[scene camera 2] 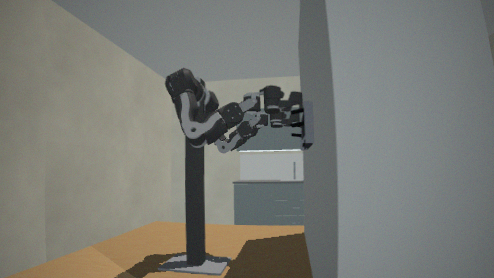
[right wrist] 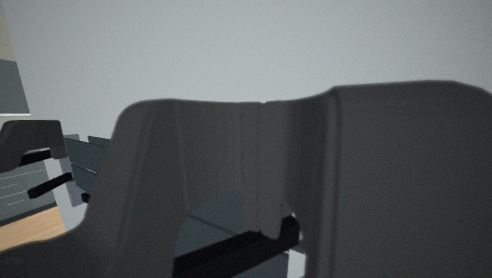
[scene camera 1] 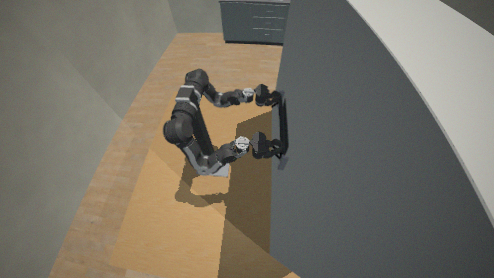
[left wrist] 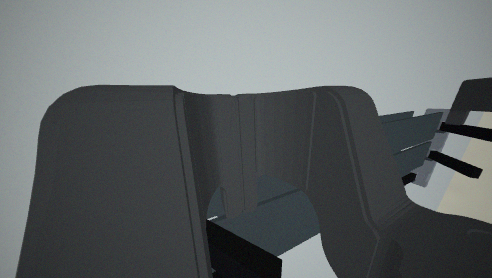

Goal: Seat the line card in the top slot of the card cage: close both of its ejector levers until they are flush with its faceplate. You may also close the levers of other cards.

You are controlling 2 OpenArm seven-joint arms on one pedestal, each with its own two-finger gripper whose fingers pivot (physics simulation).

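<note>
The card cage [scene camera 1: 283,163] [scene camera 2: 309,125] [left wrist: 422,176] is mounted on the wall, with dark faceplates [left wrist: 412,131] [right wrist: 87,155] stacked between its side rails. Black ejector levers stick out at the far side in each wrist view, including an upper lever [left wrist: 465,131] and a middle one [left wrist: 456,165] in the left wrist view. Another middle lever [right wrist: 50,185] shows in the right wrist view. My left gripper [scene camera 1: 278,96] [left wrist: 240,212] and right gripper [scene camera 1: 281,147] [right wrist: 263,232] are shut and empty, close at opposite ends of the cage. The fingers partly hide the near levers; contact is unclear.
The large wall [scene camera 1: 375,165] [scene camera 2: 400,150] rises directly behind the cage. The robot's pedestal [scene camera 2: 195,200] stands on the wooden floor [scene camera 1: 170,235]. A grey cabinet [scene camera 1: 245,22] [scene camera 2: 265,202] stands in the background.
</note>
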